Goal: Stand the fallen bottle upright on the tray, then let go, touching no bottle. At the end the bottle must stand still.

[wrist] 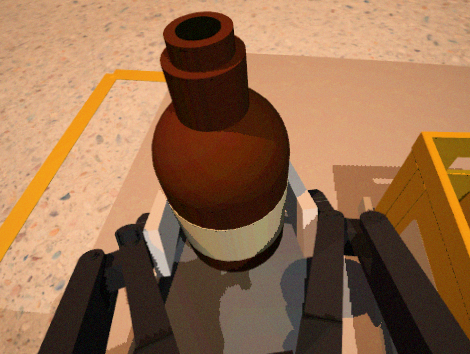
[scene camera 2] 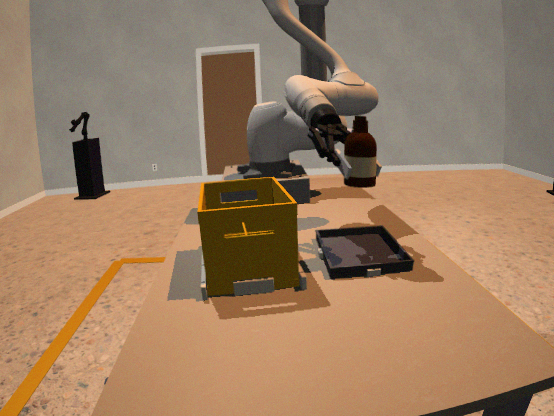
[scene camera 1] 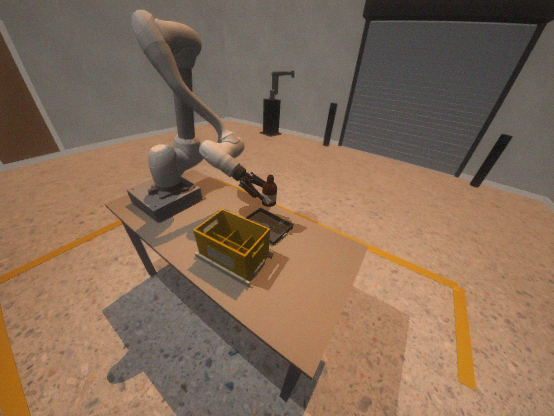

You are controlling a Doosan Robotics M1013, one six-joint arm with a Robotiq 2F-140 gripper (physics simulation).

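Frame: origin at the arm's base, x ahead, y left, z up, level; millimetres.
Where they show: gripper, between the fingertips: (scene camera 2: 364, 172) (scene camera 1: 272, 198); arm's base, origin of its link: (scene camera 2: 270, 172) (scene camera 1: 170, 188).
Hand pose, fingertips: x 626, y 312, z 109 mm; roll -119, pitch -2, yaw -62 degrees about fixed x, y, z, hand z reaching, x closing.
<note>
Each offset is from my fingertips to the top centre of the thing. Level surfaces: height alone.
A brown bottle {dx -16, dy -7, dz +126 mm} (scene camera 1: 270, 191) (scene camera 2: 360, 150) (wrist: 222, 165) with a pale label is upright in the air, neck up. My gripper (scene camera 1: 269, 199) (scene camera 2: 363, 169) (wrist: 229, 185) is shut on the bottle, its two pale fingertips on either side around the label. A low black tray {dx -36, dy -3, dz -180 mm} (scene camera 1: 284, 236) (scene camera 2: 350, 271) lies on the table, below the bottle; the bottle's base is apart from it, with a gap. In the wrist view the tray's grey floor {dz -201 mm} (wrist: 255, 310) shows beneath the bottle, between the fingers.
A yellow crate {dx +36, dy -268, dz -31 mm} (scene camera 1: 230, 252) (scene camera 2: 250, 255) (wrist: 415, 220) with dividers stands on the table {dz -206 mm} (scene camera 1: 310, 295) (scene camera 2: 320, 350) beside the tray, and is taller than it. Small pale brackets sit along the crate's base and the tray's sides. The arm's base stands at the table's far end.
</note>
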